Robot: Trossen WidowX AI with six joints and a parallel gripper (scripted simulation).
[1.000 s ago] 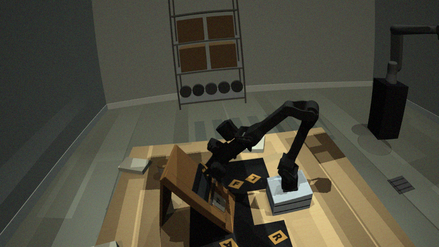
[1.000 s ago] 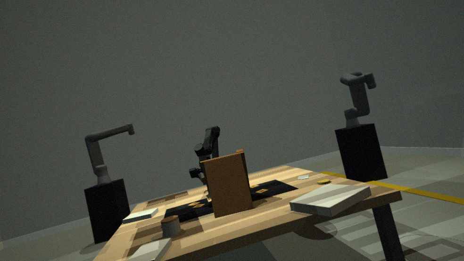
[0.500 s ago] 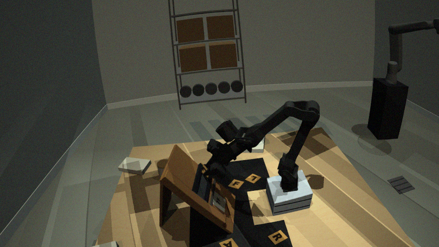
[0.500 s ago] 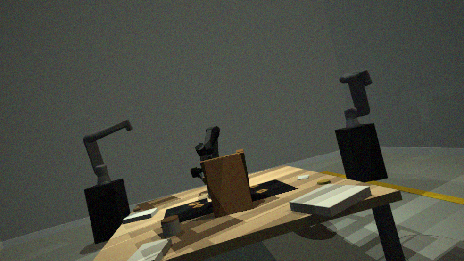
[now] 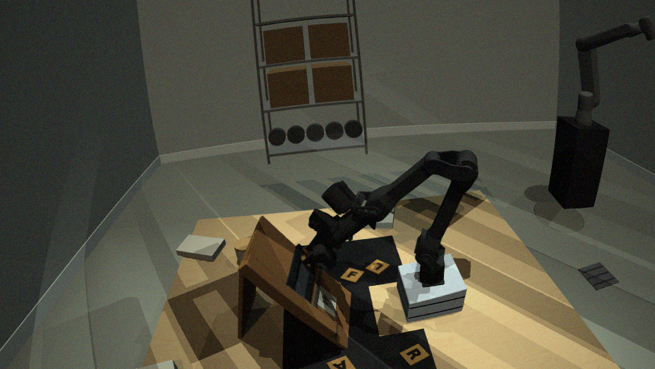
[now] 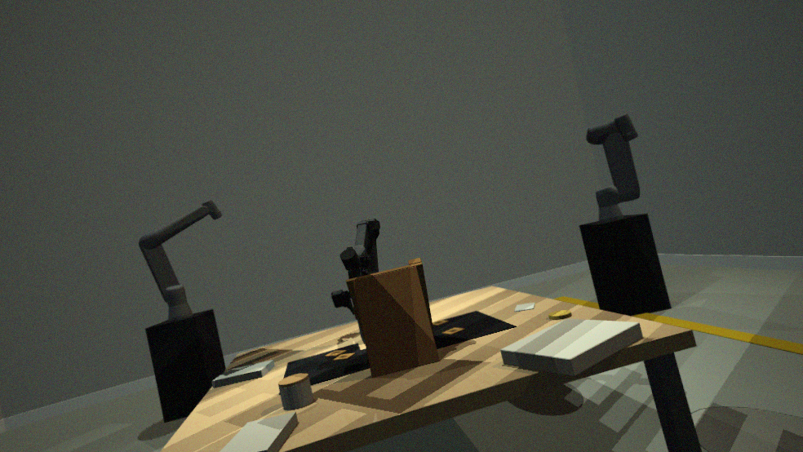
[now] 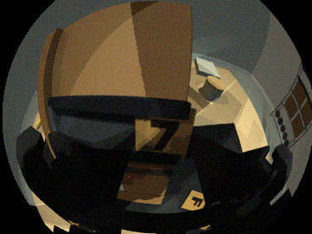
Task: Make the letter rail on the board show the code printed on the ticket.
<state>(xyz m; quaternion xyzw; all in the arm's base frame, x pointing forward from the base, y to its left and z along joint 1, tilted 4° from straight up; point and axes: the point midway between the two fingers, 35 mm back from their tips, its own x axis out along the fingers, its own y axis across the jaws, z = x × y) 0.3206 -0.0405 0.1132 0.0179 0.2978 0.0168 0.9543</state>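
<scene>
My gripper tip is now 10 cm to the right of the white ticket, 8 cm above it and 6 cm past it. Also, from my gripper tip: card (59 cm to the left, 24 cm behind, 16 cm below); yellow disc (63 cm to the left, 15 cm below, 1 cm ahead).
</scene>
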